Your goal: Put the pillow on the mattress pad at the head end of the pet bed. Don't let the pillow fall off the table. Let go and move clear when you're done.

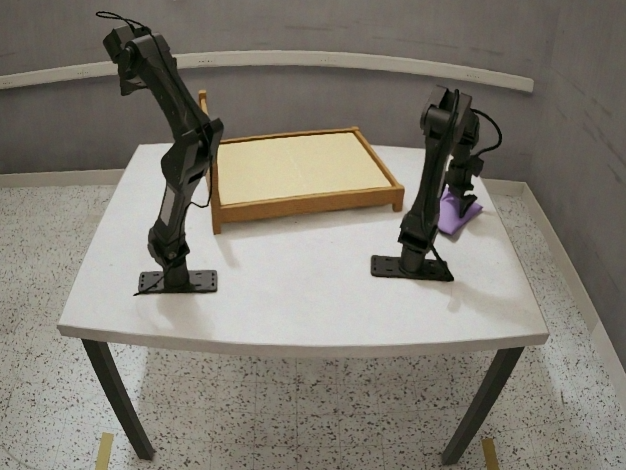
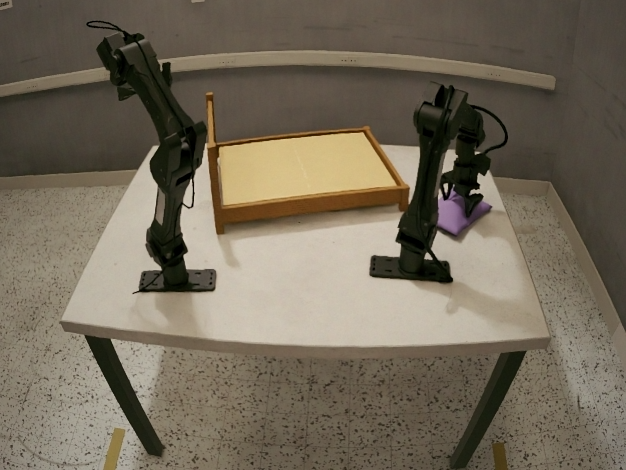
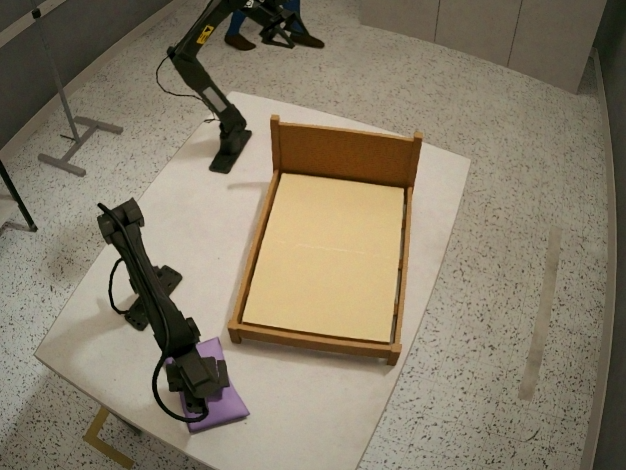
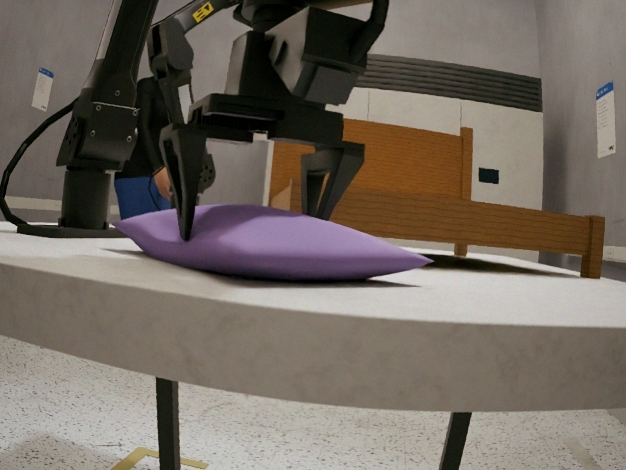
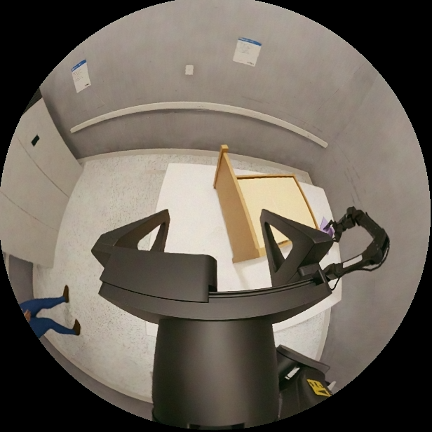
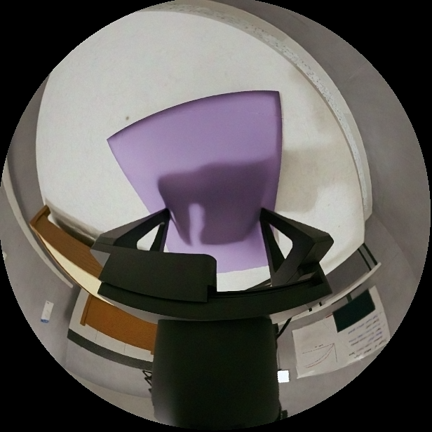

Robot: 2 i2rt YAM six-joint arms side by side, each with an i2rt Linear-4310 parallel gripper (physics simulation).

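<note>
The purple pillow lies flat on the table, beyond the foot end of the wooden pet bed. The cream mattress pad is bare; the tall headboard marks its head end. My right gripper points down over the pillow, open, with its fingers astride part of it; the near fingertip appears to touch it, the far tip is hidden behind it. My left gripper is open and empty, high beyond the headboard.
The table edge runs close to the pillow. The right arm's base stands between the pillow and the front of the table; the left arm's base stands at the front left. A person's legs show beyond the table.
</note>
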